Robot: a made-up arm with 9 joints.
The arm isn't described. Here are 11 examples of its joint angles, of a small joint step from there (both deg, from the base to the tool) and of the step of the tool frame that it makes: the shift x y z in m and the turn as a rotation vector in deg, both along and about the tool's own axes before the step.
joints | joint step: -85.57 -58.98 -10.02 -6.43 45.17 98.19 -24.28 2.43 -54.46 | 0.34 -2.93 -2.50 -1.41 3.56 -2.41 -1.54 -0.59 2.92
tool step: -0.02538 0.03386 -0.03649 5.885 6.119 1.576
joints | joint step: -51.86 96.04 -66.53 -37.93 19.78 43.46 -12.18 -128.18 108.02 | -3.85 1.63 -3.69 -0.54 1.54 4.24 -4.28 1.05 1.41
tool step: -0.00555 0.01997 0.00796 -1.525 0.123 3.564
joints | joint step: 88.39 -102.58 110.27 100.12 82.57 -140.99 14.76 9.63 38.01 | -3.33 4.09 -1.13 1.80 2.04 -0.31 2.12 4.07 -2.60
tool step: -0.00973 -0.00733 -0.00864 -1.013 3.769 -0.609
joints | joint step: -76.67 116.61 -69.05 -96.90 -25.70 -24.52 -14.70 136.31 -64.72 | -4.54 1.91 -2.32 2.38 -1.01 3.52 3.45 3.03 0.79
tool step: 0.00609 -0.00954 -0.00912 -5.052 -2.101 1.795
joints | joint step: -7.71 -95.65 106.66 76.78 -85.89 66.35 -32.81 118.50 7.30 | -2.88 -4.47 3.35 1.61 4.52 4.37 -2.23 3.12 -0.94
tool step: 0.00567 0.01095 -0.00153 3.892 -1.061 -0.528
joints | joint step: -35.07 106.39 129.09 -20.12 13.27 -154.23 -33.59 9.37 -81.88 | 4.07 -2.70 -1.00 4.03 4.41 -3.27 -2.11 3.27 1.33
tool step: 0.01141 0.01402 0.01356 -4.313 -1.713 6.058
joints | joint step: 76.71 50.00 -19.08 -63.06 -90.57 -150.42 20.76 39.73 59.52 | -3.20 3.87 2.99 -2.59 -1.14 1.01 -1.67 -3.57 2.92
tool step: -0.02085 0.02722 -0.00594 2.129 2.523 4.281
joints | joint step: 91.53 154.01 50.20 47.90 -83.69 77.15 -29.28 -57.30 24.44 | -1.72 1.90 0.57 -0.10 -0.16 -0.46 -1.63 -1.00 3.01
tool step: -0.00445 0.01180 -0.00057 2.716 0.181 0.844
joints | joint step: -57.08 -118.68 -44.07 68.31 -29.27 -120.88 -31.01 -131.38 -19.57 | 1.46 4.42 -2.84 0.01 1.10 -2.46 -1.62 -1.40 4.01
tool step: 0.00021 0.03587 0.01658 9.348 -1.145 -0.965
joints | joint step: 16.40 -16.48 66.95 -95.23 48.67 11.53 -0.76 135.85 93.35 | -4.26 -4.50 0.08 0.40 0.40 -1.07 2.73 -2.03 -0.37
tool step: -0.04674 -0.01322 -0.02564 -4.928 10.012 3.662
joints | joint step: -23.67 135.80 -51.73 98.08 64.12 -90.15 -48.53 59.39 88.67 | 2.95 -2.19 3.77 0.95 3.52 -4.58 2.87 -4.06 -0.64
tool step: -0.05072 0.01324 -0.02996 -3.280 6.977 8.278
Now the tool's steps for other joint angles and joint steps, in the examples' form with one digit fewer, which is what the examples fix.
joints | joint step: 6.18 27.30 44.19 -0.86 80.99 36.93 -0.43 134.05 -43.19 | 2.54 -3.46 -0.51 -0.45 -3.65 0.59 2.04 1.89 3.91
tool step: -0.0208 0.0226 0.0050 3.49 3.65 2.26
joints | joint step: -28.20 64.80 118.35 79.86 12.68 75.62 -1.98 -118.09 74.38 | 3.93 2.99 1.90 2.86 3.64 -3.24 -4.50 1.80 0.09
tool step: -0.0389 -0.0456 -0.0316 -7.75 10.20 -4.01
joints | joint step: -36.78 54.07 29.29 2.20 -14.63 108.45 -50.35 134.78 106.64 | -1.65 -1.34 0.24 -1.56 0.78 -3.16 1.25 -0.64 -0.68
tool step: -0.0030 -0.0152 -0.0046 -2.83 2.59 -1.43
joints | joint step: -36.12 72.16 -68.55 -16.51 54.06 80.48 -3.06 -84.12 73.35 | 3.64 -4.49 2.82 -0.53 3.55 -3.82 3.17 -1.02 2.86
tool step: 0.0150 0.0020 0.0237 0.72 -3.64 -0.77
